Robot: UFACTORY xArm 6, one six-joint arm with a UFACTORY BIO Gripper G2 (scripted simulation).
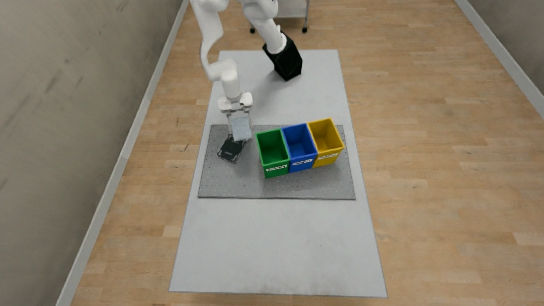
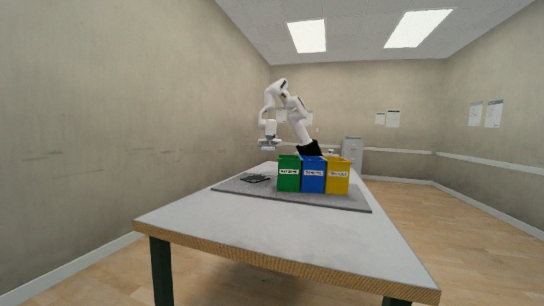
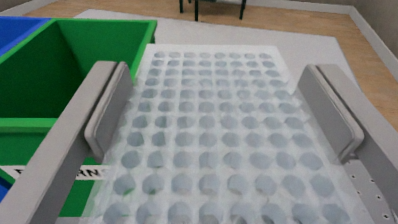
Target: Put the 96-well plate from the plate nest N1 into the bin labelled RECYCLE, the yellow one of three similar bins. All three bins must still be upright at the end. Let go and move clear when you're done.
Labels:
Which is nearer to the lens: the clear 96-well plate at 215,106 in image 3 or the green bin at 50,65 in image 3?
The clear 96-well plate.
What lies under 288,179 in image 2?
A green bin.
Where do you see a green bin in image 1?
274,155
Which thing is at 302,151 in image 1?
A blue bin.

